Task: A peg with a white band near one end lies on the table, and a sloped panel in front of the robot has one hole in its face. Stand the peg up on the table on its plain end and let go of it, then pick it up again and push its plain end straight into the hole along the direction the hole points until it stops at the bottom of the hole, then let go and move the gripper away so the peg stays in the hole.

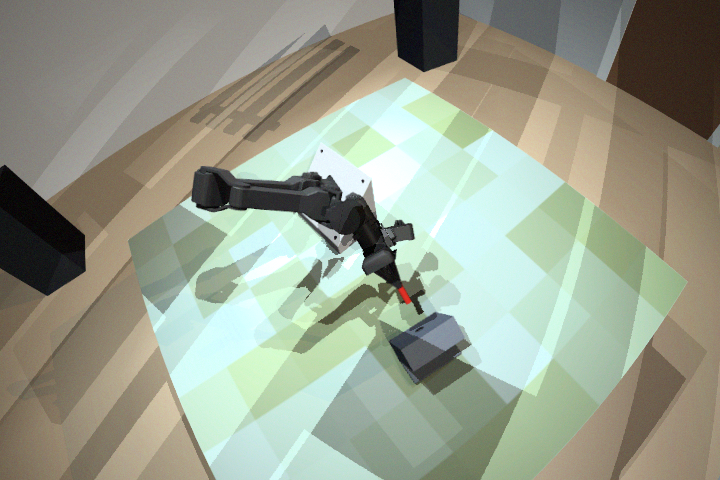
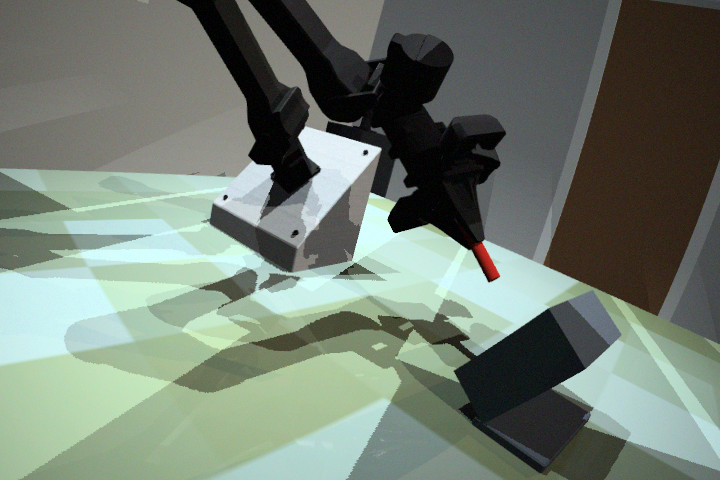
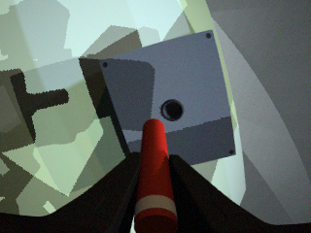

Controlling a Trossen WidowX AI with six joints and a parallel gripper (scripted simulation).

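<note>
Right now my gripper tip is 11 cm short of the sloped panel, 1 cm to the left of it and 6 cm above it. Also, from my gripper tip: flat foot: 14 cm ahead, 1 cm to the right, 13 cm below; peg: 1 cm behind, 1 cm above.
</note>
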